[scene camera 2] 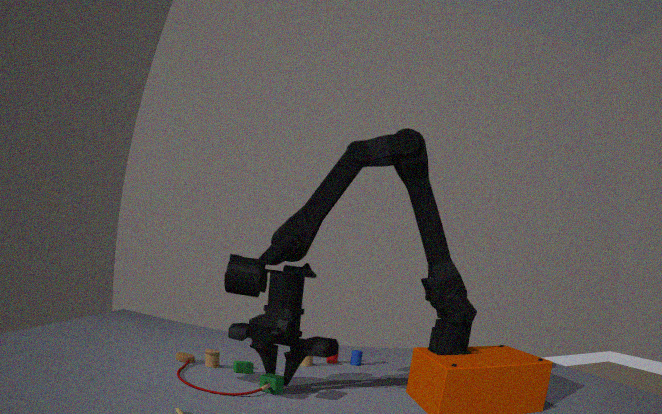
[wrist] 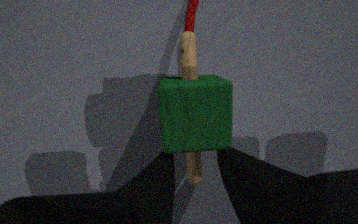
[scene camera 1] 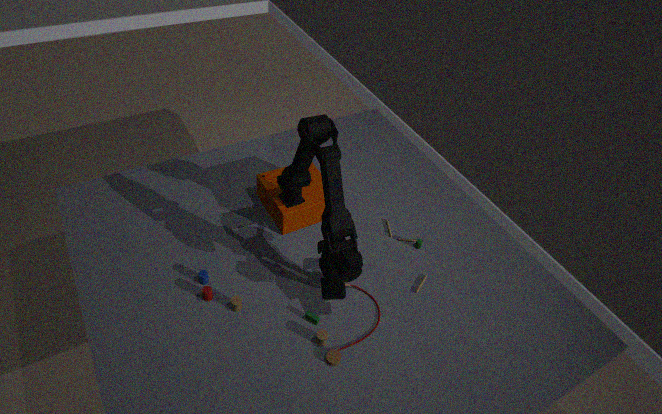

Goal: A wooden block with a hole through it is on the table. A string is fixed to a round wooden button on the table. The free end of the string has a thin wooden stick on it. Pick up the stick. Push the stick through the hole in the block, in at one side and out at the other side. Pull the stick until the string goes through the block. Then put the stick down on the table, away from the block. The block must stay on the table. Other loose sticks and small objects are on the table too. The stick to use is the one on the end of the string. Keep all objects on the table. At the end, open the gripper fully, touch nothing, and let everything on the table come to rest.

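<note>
I can see my gripper (scene camera 2: 278,383), and there's my gripper (wrist: 195,154) as well, and my gripper (scene camera 1: 328,285) too. There's also a green block (wrist: 195,115), and I see a thin wooden stick (wrist: 188,47).
</note>
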